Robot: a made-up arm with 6 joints. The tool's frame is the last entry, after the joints.
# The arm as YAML. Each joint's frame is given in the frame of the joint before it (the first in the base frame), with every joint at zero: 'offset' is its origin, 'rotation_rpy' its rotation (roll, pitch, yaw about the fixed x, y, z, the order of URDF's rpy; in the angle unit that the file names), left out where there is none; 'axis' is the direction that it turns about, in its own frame. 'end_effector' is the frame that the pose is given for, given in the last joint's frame.
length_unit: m
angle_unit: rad
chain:
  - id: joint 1
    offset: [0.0, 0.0, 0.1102]
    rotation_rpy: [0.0, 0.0, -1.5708]
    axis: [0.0, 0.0, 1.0]
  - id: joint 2
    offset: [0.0, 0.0, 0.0]
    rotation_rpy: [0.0, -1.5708, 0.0]
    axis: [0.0, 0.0, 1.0]
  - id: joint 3
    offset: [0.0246, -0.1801, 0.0]
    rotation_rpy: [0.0, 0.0, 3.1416]
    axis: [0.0, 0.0, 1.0]
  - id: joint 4
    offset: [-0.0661, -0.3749, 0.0]
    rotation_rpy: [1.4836, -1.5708, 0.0]
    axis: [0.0, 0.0, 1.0]
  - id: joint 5
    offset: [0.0, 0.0, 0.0]
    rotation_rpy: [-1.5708, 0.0, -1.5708]
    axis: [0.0, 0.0, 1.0]
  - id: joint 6
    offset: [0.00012, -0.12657, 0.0]
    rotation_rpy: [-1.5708, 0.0, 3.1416]
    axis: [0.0, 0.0, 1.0]
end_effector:
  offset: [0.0, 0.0, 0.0]
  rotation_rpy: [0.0, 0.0, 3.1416]
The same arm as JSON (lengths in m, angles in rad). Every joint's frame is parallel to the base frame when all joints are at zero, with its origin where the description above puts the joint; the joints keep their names.
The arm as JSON. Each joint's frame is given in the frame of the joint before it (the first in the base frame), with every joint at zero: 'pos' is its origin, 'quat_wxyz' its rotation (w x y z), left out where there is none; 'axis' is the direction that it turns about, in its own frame. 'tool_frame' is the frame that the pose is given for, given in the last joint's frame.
{
  "length_unit": "m",
  "angle_unit": "rad",
  "joints": [
    {
      "joint": "joint 1",
      "pos": [
        0.0,
        0.0,
        0.1102
      ],
      "axis": [
        0.0,
        0.0,
        1.0
      ]
    },
    {
      "joint": "joint 2",
      "pos": [
        0.0,
        0.0,
        0.0
      ],
      "axis": [
        0.0,
        1.0,
        0.0
      ]
    },
    {
      "joint": "joint 3",
      "pos": [
        -0.1801,
        0.0,
        0.0246
      ],
      "axis": [
        0.0,
        1.0,
        0.0
      ]
    },
    {
      "joint": "joint 4",
      "pos": [
        0.3749,
        0.0,
        0.0661
      ],
      "axis": [
        0.9962,
        0.0,
        0.0871
      ]
    },
    {
      "joint": "joint 5",
      "pos": [
        0.0,
        0.0,
        0.0
      ],
      "axis": [
        0.0,
        1.0,
        0.0
      ]
    },
    {
      "joint": "joint 6",
      "pos": [
        0.1261,
        0.0,
        0.0109
      ],
      "axis": [
        0.9962,
        0.0,
        0.0871
      ]
    }
  ],
  "tool_frame": {
    "pos": [
      0.0,
      0.0,
      0.0
    ],
    "quat_wxyz": [
      0.737249,
      0.000002,
      0.675621,
      0.0
    ]
  }
}

